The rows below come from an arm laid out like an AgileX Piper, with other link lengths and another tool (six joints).
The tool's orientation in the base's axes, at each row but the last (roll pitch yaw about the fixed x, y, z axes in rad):
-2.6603 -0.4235 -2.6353
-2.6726 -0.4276 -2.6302
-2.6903 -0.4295 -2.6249
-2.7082 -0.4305 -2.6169
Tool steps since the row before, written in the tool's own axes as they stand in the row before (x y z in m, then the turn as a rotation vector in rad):
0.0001 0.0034 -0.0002 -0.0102 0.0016 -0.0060
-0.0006 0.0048 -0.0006 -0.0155 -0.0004 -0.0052
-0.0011 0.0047 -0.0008 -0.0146 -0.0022 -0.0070
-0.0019 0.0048 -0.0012 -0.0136 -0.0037 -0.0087
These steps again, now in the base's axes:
-0.0021 0.0024 -0.0012 0.0077 0.0091 0.0000
-0.0023 0.0039 -0.0017 0.0131 0.0096 -0.0020
-0.0019 0.0042 -0.0017 0.0136 0.0090 0.0005
-0.0013 0.0049 -0.0016 0.0140 0.0084 0.0029

